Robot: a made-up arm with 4 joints. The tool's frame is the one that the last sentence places.
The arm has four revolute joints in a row. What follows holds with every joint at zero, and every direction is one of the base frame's. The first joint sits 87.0 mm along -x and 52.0 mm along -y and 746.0 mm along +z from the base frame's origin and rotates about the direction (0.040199, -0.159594, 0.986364). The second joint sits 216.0 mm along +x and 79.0 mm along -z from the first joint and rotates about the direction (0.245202, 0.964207, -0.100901). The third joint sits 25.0 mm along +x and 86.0 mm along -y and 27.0 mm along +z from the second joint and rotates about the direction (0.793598, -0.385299, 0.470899). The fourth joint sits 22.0 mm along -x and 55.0 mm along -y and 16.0 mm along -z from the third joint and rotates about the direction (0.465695, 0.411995, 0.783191). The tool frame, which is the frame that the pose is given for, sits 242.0 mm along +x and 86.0 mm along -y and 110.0 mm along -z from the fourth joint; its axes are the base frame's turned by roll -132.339, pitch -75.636 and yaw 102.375 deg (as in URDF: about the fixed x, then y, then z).
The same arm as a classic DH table. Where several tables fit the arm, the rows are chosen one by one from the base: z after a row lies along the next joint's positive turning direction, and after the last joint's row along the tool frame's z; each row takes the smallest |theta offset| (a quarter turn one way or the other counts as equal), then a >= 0, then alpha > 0; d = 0 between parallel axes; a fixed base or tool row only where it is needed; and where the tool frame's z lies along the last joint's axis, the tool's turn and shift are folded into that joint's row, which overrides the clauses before.
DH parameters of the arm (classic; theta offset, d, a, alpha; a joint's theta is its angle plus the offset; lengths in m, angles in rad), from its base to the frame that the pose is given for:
base (fixed): 0.2467 0.5711 -0.0971 0.1653
joint 1: -0.5098 0.1194 0.2146 -1.8168
joint 2: 1.0093 -0.0214 0.0041 1.7972
joint 3: 0.7836 0.0843 -0.0306 -0.9525
joint 4: 0.1967 -0.1624 0.127 -1.9123
tool (fixed): -2.0553 -0.2639 0 0

